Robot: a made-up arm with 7 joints. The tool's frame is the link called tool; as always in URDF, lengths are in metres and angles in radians. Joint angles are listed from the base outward.
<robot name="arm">
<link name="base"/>
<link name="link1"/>
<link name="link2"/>
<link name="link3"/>
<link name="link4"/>
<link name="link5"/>
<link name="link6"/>
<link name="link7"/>
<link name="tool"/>
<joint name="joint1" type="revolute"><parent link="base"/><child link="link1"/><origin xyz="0.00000 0.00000 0.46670" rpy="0.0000 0.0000 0.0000"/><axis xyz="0 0 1"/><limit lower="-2.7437" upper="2.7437"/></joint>
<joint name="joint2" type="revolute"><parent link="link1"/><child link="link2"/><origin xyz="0.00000 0.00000 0.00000" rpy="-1.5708 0.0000 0.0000"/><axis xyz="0 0 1"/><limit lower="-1.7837" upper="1.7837"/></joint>
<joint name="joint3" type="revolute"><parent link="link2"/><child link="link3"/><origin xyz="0.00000 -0.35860 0.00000" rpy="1.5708 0.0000 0.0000"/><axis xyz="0 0 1"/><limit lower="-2.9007" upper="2.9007"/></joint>
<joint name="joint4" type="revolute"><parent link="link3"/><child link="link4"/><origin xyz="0.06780 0.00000 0.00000" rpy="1.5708 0.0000 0.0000"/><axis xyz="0 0 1"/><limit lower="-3.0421" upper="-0.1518"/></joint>
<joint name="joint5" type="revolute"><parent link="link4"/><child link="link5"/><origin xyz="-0.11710 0.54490 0.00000" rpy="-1.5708 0.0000 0.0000"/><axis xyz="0 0 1"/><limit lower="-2.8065" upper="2.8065"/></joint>
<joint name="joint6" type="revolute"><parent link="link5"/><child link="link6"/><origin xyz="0.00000 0.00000 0.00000" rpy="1.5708 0.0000 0.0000"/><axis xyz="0 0 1"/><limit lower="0.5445" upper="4.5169"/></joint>
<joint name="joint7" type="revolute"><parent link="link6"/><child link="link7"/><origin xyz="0.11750 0.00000 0.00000" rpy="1.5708 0.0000 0.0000"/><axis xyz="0 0 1"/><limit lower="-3.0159" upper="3.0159"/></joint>
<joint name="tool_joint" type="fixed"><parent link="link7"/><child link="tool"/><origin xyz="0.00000 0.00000 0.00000" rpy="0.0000 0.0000 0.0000"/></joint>
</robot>
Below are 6 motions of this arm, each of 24 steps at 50 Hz.
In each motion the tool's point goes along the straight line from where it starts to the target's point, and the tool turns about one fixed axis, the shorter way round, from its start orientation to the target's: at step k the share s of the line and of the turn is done. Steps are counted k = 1, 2, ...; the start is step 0. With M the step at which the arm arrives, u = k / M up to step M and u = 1 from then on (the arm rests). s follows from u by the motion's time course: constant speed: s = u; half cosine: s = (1 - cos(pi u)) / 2; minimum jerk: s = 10 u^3 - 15 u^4 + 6 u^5.
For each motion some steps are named. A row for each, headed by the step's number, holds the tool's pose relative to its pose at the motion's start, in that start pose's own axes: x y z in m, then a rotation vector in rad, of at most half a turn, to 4 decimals.
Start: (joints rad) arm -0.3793 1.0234 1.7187 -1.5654 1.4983 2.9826 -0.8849
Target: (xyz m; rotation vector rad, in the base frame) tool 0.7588 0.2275 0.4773 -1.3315 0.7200 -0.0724
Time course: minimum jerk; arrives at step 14
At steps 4, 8, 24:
4: 0.0250 0.0238 -0.0333 -0.0163 0.0531 0.0507
8: 0.1094 0.1039 -0.1454 -0.0712 0.2320 0.2215
24: 0.1731 0.1643 -0.2301 -0.1126 0.3669 0.3505

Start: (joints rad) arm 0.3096 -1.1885 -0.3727 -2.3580 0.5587 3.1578 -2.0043
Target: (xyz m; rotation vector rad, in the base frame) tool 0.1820 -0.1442 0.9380 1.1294 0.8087 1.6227
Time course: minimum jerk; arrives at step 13
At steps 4, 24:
4: 0.0079 -0.0199 -0.0017 -0.0008 -0.0038 -0.0319
24: 0.0455 -0.1149 -0.0096 -0.0047 -0.0219 -0.1838

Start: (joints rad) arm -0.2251 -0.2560 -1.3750 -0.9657 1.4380 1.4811 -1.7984
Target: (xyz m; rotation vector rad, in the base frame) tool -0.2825 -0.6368 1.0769 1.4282 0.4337 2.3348
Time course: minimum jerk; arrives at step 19
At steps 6, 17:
6: -0.0454 -0.0140 -0.0155 -0.0283 0.0643 0.0715
17: -0.2435 -0.0752 -0.0829 -0.1516 0.3451 0.3835

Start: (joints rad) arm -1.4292 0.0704 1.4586 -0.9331 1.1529 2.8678 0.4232
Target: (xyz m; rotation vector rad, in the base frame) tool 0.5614 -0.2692 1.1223 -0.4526 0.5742 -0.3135
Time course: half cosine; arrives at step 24
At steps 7, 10, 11, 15, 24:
7: 0.0264 0.0376 -0.0025 0.0504 -0.0555 0.1846
10: 0.0500 0.0712 -0.0048 0.0955 -0.1052 0.3498
11: 0.0586 0.0835 -0.0056 0.1120 -0.1234 0.4103
15: 0.0932 0.1328 -0.0089 0.1781 -0.1962 0.6525
24: 0.1348 0.1921 -0.0129 0.2576 -0.2839 0.9439

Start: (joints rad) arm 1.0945 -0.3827 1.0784 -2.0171 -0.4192 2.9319 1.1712
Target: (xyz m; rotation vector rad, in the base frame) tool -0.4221 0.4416 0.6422 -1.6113 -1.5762 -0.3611
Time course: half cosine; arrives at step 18
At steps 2, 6, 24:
2: -0.0049 0.0041 0.0028 -0.0005 -0.0086 0.0015
6: -0.0405 0.0337 0.0232 -0.0037 -0.0711 0.0121
24: -0.1619 0.1348 0.0928 -0.0150 -0.2844 0.0484

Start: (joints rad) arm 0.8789 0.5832 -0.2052 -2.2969 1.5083 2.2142 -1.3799
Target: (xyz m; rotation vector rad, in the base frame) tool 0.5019 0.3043 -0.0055 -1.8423 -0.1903 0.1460
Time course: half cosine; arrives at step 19
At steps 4, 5, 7, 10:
4: 0.0020 0.0120 0.0130 0.0459 0.0361 0.0355
5: 0.0030 0.0183 0.0199 0.0702 0.0553 0.0543
7: 0.0056 0.0340 0.0369 0.1302 0.1025 0.1007
10: 0.0101 0.0615 0.0667 0.2356 0.1854 0.1821

